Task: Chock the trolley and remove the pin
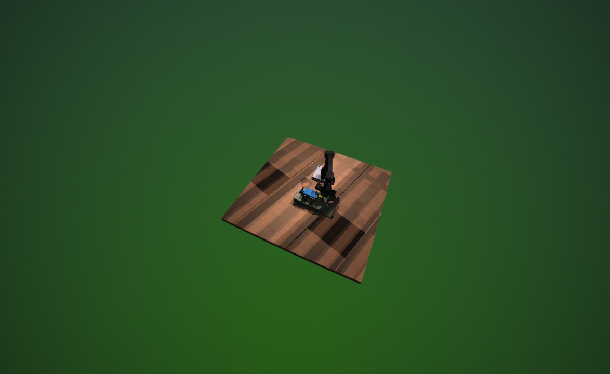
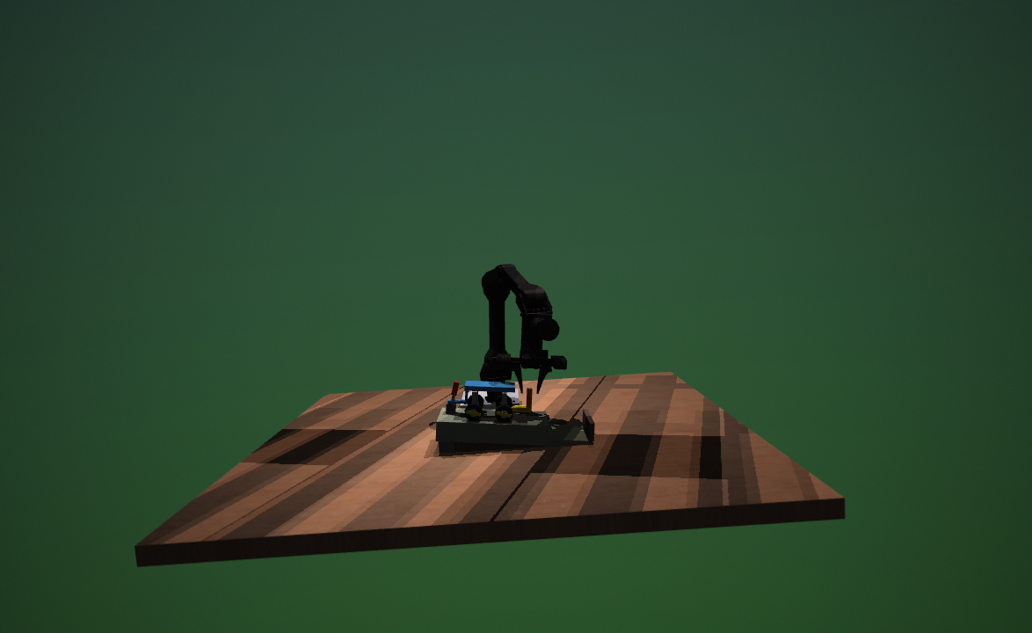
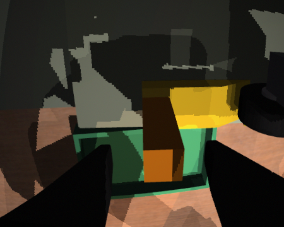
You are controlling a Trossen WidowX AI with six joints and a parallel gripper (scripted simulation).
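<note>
The yellow chock is 3 cm to the right of my gripper tip and 3 cm below it. Round my gripper tip: trolley: 4 cm ahead, 12 cm to the right; then ramp: 4 cm ahead, 11 cm to the right, 7 cm below; then green tray: 7 cm behind, 1 cm to the left, 12 cm below.
</note>
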